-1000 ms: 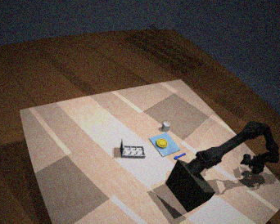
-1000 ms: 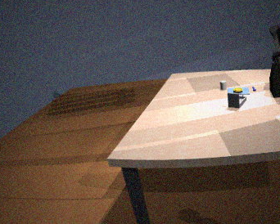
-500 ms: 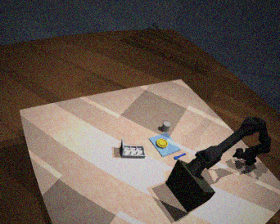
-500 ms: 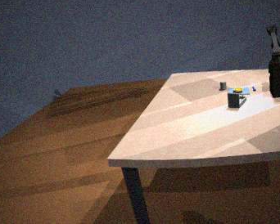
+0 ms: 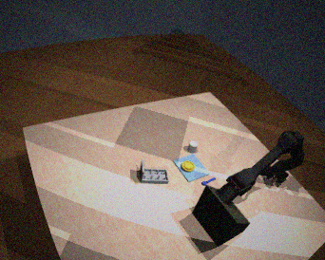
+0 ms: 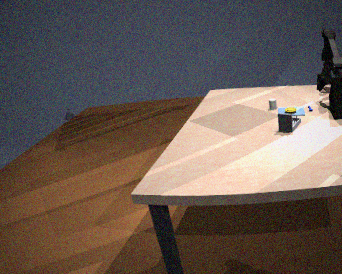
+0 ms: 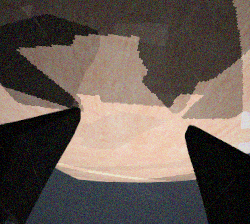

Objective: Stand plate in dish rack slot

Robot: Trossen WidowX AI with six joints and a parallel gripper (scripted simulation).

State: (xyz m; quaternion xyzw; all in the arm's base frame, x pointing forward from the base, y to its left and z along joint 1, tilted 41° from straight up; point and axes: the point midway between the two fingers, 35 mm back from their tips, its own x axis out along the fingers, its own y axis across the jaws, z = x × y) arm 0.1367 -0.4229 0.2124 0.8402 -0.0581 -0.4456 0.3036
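Right now my gripper tip is 410 mm to the right of the yellow plate, 170 mm short of it and 10 mm below it. From my gripper tip the other things lie so: blue mat (390 mm to the left, 170 mm ahead, 10 mm below); white cup (330 mm to the left, 280 mm ahead, 10 mm above); blue spoon (350 mm to the left, 60 mm ahead, 10 mm below).
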